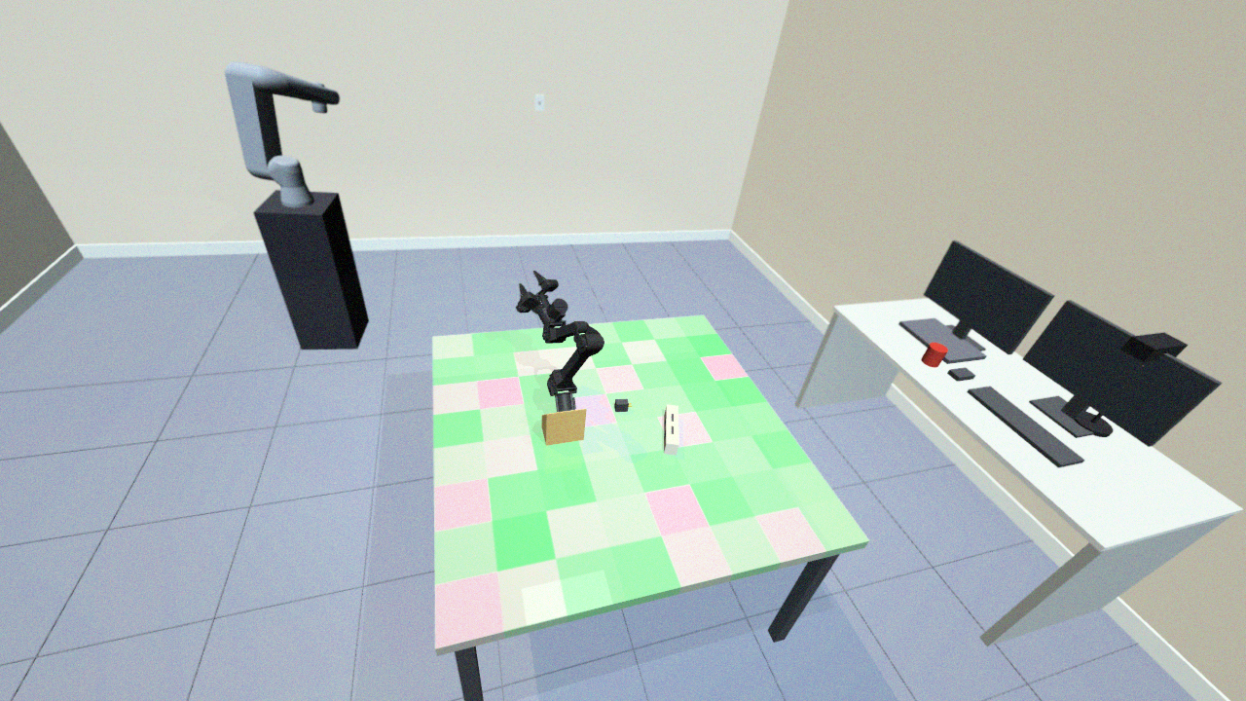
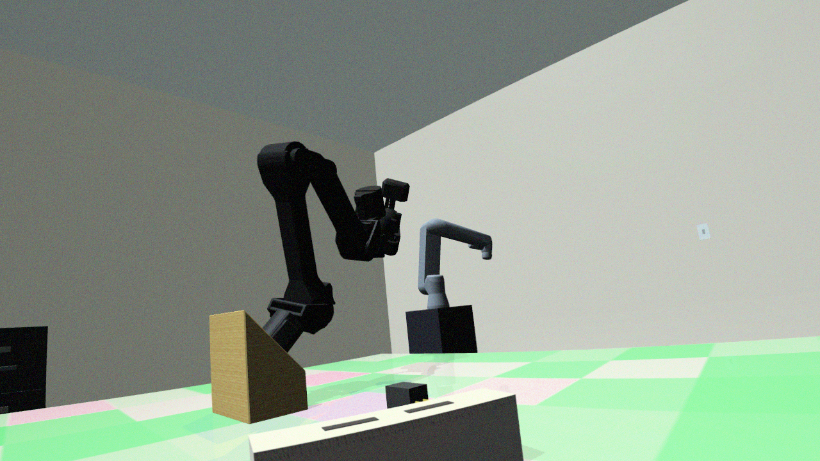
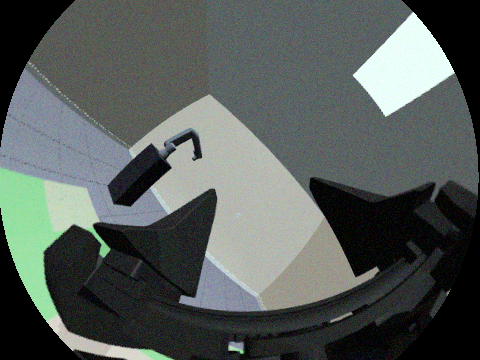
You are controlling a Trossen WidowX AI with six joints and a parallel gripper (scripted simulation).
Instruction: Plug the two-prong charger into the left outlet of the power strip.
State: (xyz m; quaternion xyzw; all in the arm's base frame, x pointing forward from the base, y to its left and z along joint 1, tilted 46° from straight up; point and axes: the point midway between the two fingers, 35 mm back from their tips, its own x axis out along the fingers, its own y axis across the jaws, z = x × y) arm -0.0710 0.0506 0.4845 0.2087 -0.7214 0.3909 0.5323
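Now: gripper tip 380 mm above the black charger, 370 mm short of it and 310 mm to the left of it.
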